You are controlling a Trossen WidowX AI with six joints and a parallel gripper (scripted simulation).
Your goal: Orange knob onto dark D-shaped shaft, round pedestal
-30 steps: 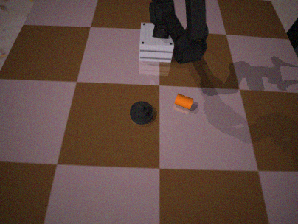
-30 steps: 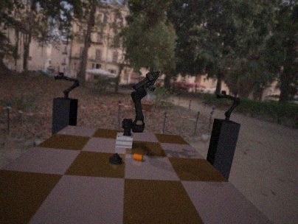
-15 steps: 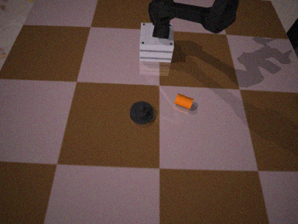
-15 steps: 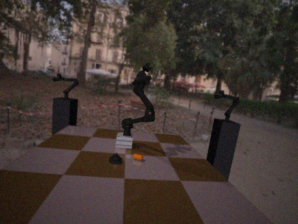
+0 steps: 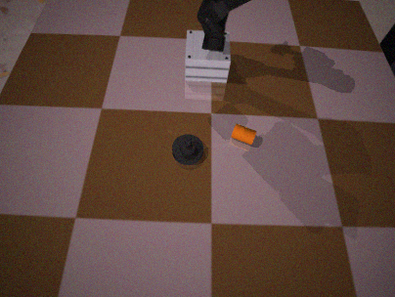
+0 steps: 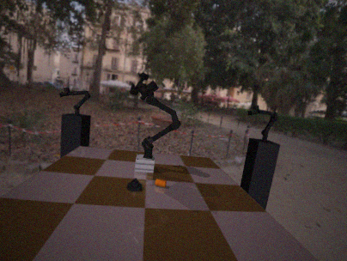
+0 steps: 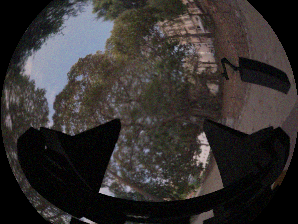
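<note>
Right now my gripper tip is 64 cm above the orange knob, 38 cm short of it and 30 cm to the right of it. The rest, counted from my gripper tip: dark round pedestal 63 cm below, 45 cm ahead, 16 cm to the left.
</note>
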